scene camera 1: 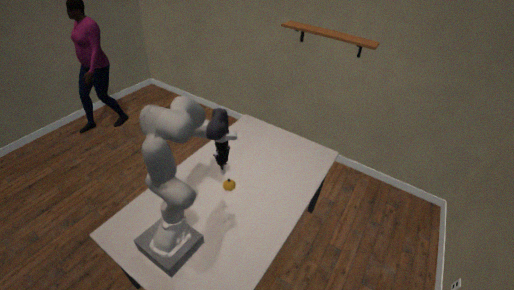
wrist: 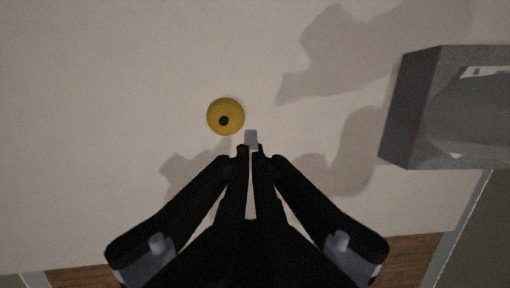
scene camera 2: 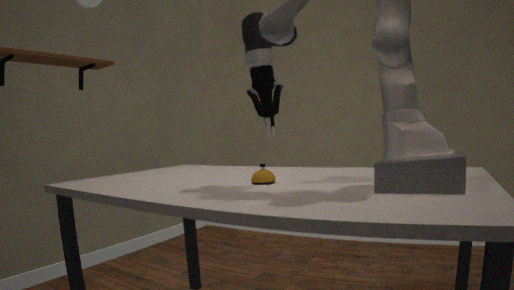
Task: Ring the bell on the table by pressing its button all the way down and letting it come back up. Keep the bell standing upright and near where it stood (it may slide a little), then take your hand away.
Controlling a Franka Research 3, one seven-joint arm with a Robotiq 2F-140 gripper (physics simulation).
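Note:
The bell is a yellow dome (scene camera 1: 229, 185) (scene camera 2: 263, 177) (wrist: 220, 106) with a small black button (scene camera 1: 229, 180) (scene camera 2: 262, 165) (wrist: 223, 120) on top. It stands upright on the white table (scene camera 1: 280, 150) (scene camera 2: 125, 182) (wrist: 100, 100). My gripper (scene camera 1: 223, 171) (scene camera 2: 270, 135) (wrist: 250, 138) is shut with nothing between its fingers. It points down and hangs above the table, clearly higher than the bell and apart from it. In the wrist view the fingertips show just to the lower right of the dome, and the button is uncovered.
The arm's grey base block (scene camera 1: 170, 260) (scene camera 2: 420, 175) (wrist: 412, 105) stands on the table, to the right of the bell in scene camera 2. A wooden shelf (scene camera 1: 330, 34) (scene camera 2: 55, 58) hangs on the wall. A person in a pink top (scene camera 1: 89, 42) stands on the floor beyond the table.

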